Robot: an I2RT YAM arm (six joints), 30 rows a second.
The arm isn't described. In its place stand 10 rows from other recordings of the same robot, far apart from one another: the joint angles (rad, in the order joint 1, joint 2, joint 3, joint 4, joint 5, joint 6), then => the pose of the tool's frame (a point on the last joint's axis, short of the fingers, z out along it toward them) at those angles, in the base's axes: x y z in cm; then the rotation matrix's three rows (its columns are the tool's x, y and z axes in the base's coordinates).
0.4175, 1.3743, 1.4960, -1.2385, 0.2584, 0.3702 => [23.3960, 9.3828, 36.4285], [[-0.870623, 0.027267, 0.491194], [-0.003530, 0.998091, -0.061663], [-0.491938, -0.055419, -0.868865]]
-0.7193, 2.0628, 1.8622, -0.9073, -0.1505, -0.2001 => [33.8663, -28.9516, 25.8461], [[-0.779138, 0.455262, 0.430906], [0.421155, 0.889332, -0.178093], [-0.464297, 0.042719, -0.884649]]
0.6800, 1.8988, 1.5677, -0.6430, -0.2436, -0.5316 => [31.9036, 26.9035, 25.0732], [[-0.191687, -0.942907, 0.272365], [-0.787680, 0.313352, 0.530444], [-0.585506, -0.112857, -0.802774]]
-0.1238, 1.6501, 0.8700, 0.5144, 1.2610, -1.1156 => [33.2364, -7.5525, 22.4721], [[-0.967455, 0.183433, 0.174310], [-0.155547, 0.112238, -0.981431], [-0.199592, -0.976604, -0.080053]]
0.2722, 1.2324, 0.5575, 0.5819, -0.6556, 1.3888 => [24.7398, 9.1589, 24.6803], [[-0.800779, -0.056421, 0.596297], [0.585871, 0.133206, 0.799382], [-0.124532, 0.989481, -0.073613]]
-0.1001, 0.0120, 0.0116, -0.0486, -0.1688, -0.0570 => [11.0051, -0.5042, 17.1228], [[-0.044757, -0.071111, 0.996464], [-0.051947, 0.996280, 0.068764], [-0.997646, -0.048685, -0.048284]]
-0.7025, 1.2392, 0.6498, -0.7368, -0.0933, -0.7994 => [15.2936, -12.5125, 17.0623], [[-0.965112, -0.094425, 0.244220], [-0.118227, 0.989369, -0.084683], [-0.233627, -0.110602, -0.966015]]
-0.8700, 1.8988, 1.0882, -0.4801, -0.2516, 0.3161 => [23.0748, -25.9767, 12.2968], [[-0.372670, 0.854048, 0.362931], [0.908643, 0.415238, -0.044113], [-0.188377, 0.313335, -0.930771]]
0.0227, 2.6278, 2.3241, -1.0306, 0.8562, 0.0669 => [52.4924, -1.4979, 13.2620], [[-0.958907, 0.226669, 0.170644], [0.022048, 0.659161, -0.751678], [-0.282864, -0.717027, -0.637072]]
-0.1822, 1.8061, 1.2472, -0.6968, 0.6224, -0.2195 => [34.3378, -8.4368, 19.3328], [[-0.983338, 0.113508, 0.141993], [0.001285, 0.785421, -0.618960], [-0.181781, -0.608465, -0.772480]]
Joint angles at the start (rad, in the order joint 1, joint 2, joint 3, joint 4, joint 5, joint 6):
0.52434 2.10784 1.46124 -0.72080 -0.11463 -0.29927
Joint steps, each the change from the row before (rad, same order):
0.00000 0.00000 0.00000 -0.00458 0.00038 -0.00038
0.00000 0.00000 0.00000 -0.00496 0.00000 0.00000
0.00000 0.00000 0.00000 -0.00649 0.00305 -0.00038
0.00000 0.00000 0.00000 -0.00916 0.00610 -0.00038
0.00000 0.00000 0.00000 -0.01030 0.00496 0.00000
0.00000 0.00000 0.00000 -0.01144 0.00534 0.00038
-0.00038 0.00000 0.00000 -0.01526 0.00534 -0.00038
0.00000 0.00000 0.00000 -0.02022 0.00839 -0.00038
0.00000 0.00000 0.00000 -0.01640 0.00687 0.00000
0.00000 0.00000 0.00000 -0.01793 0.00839 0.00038
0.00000 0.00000 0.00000 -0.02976 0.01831 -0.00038
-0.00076 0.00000 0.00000 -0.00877 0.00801 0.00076
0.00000 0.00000 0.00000 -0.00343 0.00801 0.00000
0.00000 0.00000 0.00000 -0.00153 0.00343 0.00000
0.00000 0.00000 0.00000 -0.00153 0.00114 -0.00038
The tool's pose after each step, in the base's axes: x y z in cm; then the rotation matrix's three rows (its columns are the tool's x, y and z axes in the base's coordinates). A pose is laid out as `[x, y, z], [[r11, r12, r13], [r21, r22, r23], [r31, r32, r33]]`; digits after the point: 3 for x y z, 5 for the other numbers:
[35.146, 20.795, 13.341], [[-0.65822, -0.74433, 0.11279], [-0.71945, 0.66605, 0.19692], [-0.22170, 0.04847, -0.97391]]
[35.100, 20.769, 13.330], [[-0.65916, -0.74412, 0.10860], [-0.71999, 0.66617, 0.19450], [-0.21708, 0.05002, -0.97487]]
[35.045, 20.725, 13.315], [[-0.66017, -0.74378, 0.10469], [-0.72111, 0.66662, 0.18874], [-0.21017, 0.04911, -0.97643]]
[34.971, 20.657, 13.295], [[-0.66170, -0.74306, 0.10008], [-0.72264, 0.66763, 0.17907], [-0.19988, 0.04617, -0.97873]]
[34.884, 20.586, 13.274], [[-0.66357, -0.74219, 0.09389], [-0.72389, 0.66869, 0.16979], [-0.18880, 0.04470, -0.98100]]
[34.787, 20.508, 13.252], [[-0.66581, -0.74105, 0.08690], [-0.72495, 0.67006, 0.15961], [-0.17650, 0.04327, -0.98335]]
[34.662, 20.396, 13.225], [[-0.66816, -0.74006, 0.07667], [-0.72648, 0.67118, 0.14749], [-0.16061, 0.04284, -0.98609]]
[34.487, 20.261, 13.194], [[-0.67068, -0.73902, 0.06364], [-0.72859, 0.67244, 0.13030], [-0.13909, 0.04102, -0.98943]]
[34.345, 20.150, 13.171], [[-0.67264, -0.73806, 0.05305], [-0.72991, 0.67358, 0.11627], [-0.12155, 0.03949, -0.99180]]
[34.190, 20.027, 13.151], [[-0.67478, -0.73683, 0.04187], [-0.73093, 0.67506, 0.10015], [-0.10206, 0.03697, -0.99409]]
[33.942, 19.808, 13.124], [[-0.67688, -0.73566, 0.02543], [-0.73292, 0.67676, 0.06953], [-0.06836, 0.02843, -0.99726]]
[33.888, 19.710, 13.117], [[-0.67853, -0.73425, 0.02191], [-0.73231, 0.67848, 0.05822], [-0.05761, 0.02345, -0.99806]]
[33.870, 19.666, 13.115], [[-0.67874, -0.73402, 0.02296], [-0.73253, 0.67892, 0.04958], [-0.05198, 0.01683, -0.99851]]
[33.861, 19.647, 13.113], [[-0.67883, -0.73392, 0.02335], [-0.73262, 0.67909, 0.04585], [-0.04951, 0.01401, -0.99868]]
[33.849, 19.635, 13.113], [[-0.67863, -0.73414, 0.02260], [-0.73293, 0.67887, 0.04410], [-0.04772, 0.01336, -0.99877]]

